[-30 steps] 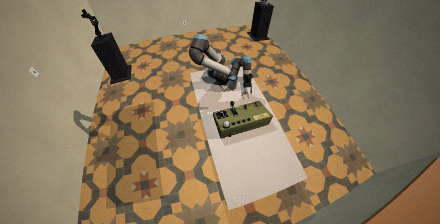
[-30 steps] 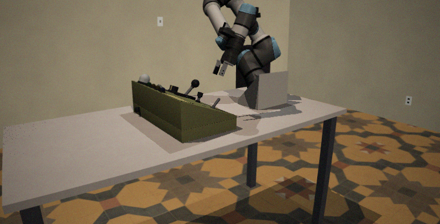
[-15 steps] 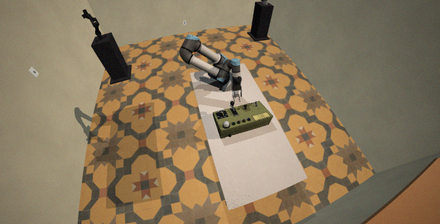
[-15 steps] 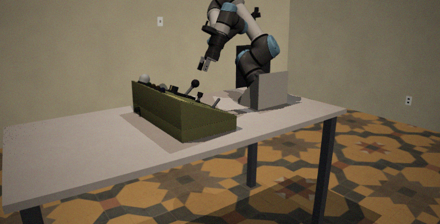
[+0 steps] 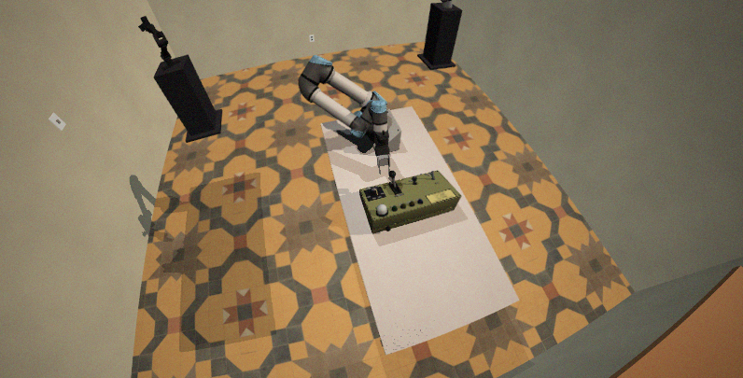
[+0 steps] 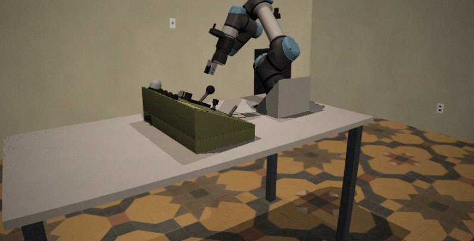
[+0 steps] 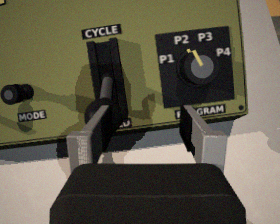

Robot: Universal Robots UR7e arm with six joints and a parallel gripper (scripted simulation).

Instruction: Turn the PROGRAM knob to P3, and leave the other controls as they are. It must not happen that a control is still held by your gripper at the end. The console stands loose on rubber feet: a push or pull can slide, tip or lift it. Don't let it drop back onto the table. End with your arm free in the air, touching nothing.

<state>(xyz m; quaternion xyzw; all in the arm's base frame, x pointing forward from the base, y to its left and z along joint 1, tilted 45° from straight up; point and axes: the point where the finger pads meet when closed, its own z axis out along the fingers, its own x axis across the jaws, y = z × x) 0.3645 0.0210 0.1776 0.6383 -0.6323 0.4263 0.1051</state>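
Right now the ball-topped lever is 60 mm ahead of my hand, 40 mm to the left of it and 110 mm below it. From my hand the other things lie so: black mode knob (90 mm ahead, 160 mm to the left, 120 mm below); thin lever (90 mm ahead, 280 mm to the left, 120 mm below); olive console (120 mm ahead, 100 mm to the left, 140 mm below).
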